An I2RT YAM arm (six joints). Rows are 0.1 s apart.
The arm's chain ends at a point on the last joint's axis. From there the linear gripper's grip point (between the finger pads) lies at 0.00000 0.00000 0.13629 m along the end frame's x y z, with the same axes.
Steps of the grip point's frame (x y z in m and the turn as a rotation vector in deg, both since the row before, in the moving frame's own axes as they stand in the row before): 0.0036, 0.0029, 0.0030, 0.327, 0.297, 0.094; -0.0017, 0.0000, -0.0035, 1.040, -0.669, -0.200; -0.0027, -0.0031, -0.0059, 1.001, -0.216, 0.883; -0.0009, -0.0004, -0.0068, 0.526, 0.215, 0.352
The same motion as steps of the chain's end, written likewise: 0.0029, 0.0037, 0.0030, 0.327, 0.297, 0.094; -0.0001, 0.0025, -0.0035, 1.040, -0.669, -0.200; -0.0022, -0.0007, -0.0059, 1.001, -0.216, 0.883; -0.0014, 0.0008, -0.0068, 0.526, 0.215, 0.352
